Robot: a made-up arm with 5 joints.
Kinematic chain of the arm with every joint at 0, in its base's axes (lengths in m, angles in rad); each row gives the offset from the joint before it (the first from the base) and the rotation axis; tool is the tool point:
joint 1: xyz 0 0 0.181 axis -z
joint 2: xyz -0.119 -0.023 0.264 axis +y
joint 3: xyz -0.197 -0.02 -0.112 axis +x
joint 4: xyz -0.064 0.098 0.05 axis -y
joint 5: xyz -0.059 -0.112 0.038 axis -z
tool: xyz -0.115 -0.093 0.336
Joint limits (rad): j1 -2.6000..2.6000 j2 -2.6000..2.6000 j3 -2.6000..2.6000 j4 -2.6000..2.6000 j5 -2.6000..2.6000
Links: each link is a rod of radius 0.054 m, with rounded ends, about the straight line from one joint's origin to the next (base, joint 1, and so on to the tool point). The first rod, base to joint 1, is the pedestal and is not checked.
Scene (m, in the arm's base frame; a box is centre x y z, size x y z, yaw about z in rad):
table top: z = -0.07
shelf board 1: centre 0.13 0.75 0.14 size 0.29 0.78 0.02 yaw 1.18
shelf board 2: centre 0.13 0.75 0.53 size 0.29 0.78 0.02 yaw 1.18
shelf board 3: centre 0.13 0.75 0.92 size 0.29 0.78 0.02 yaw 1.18
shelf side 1: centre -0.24 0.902 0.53 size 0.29 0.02 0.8 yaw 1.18
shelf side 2: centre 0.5 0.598 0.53 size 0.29 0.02 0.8 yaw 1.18
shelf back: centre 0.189 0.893 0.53 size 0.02 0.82 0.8 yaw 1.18
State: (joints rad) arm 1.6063 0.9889 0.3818 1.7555 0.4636
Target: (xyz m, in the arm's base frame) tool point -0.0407 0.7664 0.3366
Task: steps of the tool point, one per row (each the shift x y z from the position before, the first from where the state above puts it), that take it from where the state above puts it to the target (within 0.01 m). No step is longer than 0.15 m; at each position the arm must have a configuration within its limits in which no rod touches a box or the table.
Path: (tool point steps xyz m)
1: -0.0762 -0.0684 0.0315
2: -0.0272 -0.0902 0.0069
3: 0.0018 -0.0881 -0.0384
4: -0.0410 0.0446 -0.0840
5: -0.0260 0.0257 -0.0898
6: -0.0107 0.0085 -0.0893
7: 0.0036 -0.0061 -0.0834
8: 0.0158 -0.0174 -0.0734
9: 0.0157 0.0653 -0.0558
10: 0.0138 0.0608 -0.0230
11: 0.0228 0.0593 0.0182
12: 0.0453 0.0514 0.0606

